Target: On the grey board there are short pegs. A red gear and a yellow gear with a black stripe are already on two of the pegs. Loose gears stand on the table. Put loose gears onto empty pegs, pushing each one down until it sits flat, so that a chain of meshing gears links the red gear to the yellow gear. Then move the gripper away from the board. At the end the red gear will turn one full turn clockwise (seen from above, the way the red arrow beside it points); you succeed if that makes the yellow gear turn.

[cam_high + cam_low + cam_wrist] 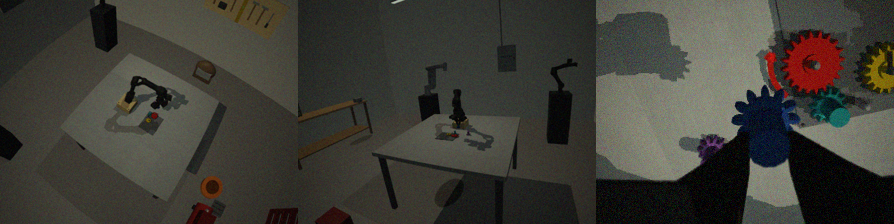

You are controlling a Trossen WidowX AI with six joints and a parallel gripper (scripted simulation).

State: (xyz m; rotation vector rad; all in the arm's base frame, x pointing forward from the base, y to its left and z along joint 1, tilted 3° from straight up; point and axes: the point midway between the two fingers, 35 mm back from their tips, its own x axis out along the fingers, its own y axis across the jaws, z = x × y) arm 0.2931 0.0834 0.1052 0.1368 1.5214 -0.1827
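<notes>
My gripper tip is now 4 cm past the teal gear, 7 cm to the left of it and 11 cm above it. The rest, counted from my gripper tip: red arrow (2 cm to the right, 13 cm below); blue gear (1 cm below); red gear (1 cm ahead, 6 cm to the right, 12 cm below).
</notes>
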